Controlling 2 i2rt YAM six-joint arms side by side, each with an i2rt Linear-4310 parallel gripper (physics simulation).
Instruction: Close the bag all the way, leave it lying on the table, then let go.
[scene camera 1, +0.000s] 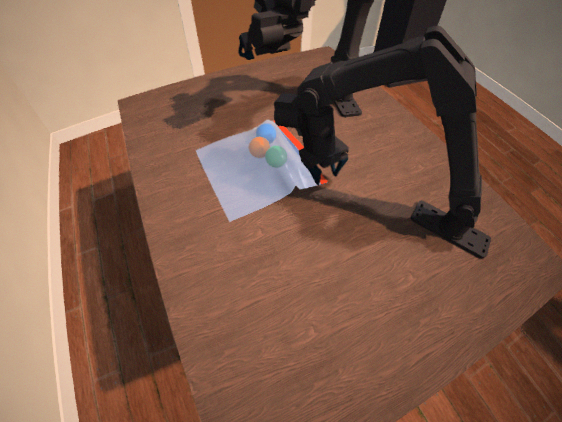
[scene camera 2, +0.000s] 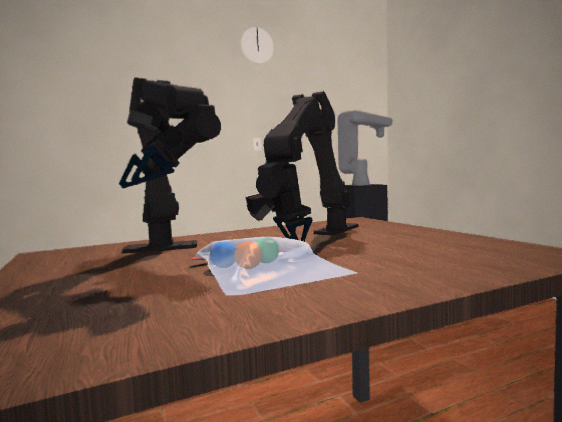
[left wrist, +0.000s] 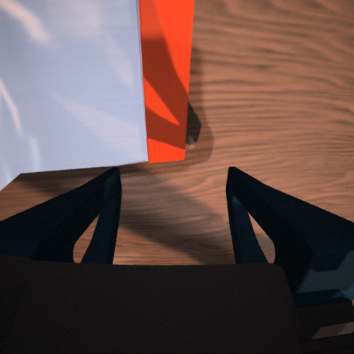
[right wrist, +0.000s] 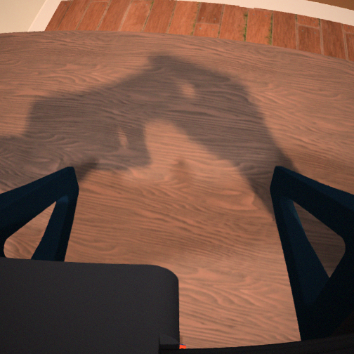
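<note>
A translucent pale bag (scene camera 1: 225, 180) (scene camera 2: 285, 280) (left wrist: 75, 125) lies on the table. A blue ball (scene camera 1: 266, 132) (scene camera 2: 222, 254), an orange ball (scene camera 1: 259, 147) (scene camera 2: 248, 255) and a green ball (scene camera 1: 276, 156) (scene camera 2: 268, 250) show through it near its mouth. A red strip (scene camera 1: 290, 137) (left wrist: 170, 20) runs along the mouth; a blue sliver shows beside it in scene camera 1. My left gripper (scene camera 1: 327, 177) (scene camera 2: 297, 239) (left wrist: 173, 178) is partly open and empty just beyond the strip's end. My right gripper (scene camera 2: 145, 172) (right wrist: 174, 177) is wide open and empty, high above the table, away from the bag.
The wooden table (scene camera 1: 300, 300) (scene camera 2: 425, 280) (right wrist: 175, 225) carries both arm bases. The left arm's base plate (scene camera 1: 479, 243) is bolted at the right in scene camera 1, the right arm's base plate (scene camera 1: 348, 107) farther back. A grey arm (scene camera 2: 348, 142) on a dark stand (scene camera 2: 369, 202) stands behind the table.
</note>
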